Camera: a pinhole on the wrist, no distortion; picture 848 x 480 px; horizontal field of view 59.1 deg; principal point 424.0 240.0 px. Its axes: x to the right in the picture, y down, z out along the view. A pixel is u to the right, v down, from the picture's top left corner.
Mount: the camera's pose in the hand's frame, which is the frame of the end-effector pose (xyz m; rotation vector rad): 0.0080 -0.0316 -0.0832 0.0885 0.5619 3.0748
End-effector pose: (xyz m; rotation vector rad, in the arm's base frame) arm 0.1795 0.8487 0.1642 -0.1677 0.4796 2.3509
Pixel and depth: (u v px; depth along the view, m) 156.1 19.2 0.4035
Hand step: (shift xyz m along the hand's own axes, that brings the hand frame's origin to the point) 0.1763 0.2187 0.2438
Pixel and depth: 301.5 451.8 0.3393
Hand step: 0.0829 -0.0031 0.2647
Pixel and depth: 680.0 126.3 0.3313
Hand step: -0.0857 0.1352 0.2144
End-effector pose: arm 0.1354 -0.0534 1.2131 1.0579 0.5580 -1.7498
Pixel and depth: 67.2 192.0 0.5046
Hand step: 0.2779 0.1709 0.3638
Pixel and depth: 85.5 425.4 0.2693
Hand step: 0.1451 -0.0020 0.1854
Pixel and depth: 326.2 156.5 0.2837
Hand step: 0.0617 0.0972 0.1686
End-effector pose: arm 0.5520 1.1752 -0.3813 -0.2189 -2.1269 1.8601
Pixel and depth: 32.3 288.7 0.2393
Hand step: 0.1470 0.0352 0.1391
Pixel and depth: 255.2 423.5 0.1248
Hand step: 0.0433 -0.0169 0.0427
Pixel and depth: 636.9 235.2 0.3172
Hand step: -0.0636 0.0845 0.2171
